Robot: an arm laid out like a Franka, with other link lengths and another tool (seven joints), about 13 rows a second.
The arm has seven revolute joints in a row. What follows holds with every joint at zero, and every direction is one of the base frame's. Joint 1 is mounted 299.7 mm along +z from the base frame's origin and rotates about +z. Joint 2 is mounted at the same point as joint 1 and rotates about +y. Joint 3 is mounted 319.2 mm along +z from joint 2 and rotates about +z. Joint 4 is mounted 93.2 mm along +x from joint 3 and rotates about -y. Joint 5 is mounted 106.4 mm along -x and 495.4 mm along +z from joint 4 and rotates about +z. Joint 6 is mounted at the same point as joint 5 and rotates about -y. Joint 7 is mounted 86.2 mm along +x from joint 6 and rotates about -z. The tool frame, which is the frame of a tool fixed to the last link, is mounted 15 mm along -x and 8 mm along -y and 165.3 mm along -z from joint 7; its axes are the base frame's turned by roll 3.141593, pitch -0.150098 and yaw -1.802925 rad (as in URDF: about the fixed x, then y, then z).
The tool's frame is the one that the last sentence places.
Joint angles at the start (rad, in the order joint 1, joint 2, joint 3, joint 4, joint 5, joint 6, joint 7):
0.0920, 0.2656, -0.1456, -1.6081, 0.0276, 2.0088, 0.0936
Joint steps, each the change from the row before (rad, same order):
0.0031, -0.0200, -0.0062, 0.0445, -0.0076, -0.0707, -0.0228
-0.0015, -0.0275, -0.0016, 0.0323, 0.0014, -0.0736, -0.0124
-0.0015, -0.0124, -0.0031, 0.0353, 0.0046, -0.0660, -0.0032
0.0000, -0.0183, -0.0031, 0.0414, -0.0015, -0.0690, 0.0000
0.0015, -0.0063, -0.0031, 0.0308, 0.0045, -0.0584, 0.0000
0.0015, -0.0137, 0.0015, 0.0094, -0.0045, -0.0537, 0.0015
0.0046, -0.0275, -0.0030, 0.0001, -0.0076, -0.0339, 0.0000
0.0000, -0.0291, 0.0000, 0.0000, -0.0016, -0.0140, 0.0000
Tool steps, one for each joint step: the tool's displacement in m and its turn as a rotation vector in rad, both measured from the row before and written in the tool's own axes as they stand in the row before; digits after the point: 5 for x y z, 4 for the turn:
0.00821, -0.00127, -0.03497, -0.0007, 0.0072, -0.0238
0.00947, 0.00459, -0.03329, -0.0135, -0.0006, -0.0108
0.00767, 0.00401, -0.02424, -0.0193, 0.0000, -0.0010
0.00913, 0.00605, -0.03180, -0.0095, 0.0020, 0.0006
0.00471, 0.00635, -0.01785, -0.0218, 0.0014, -0.0019
0.00371, 0.01030, -0.01126, -0.0284, 0.0106, -0.0062
0.00691, 0.01081, -0.01650, -0.0050, 0.0053, -0.0024
0.00705, 0.00845, -0.01850, 0.0130, -0.0072, 0.0023

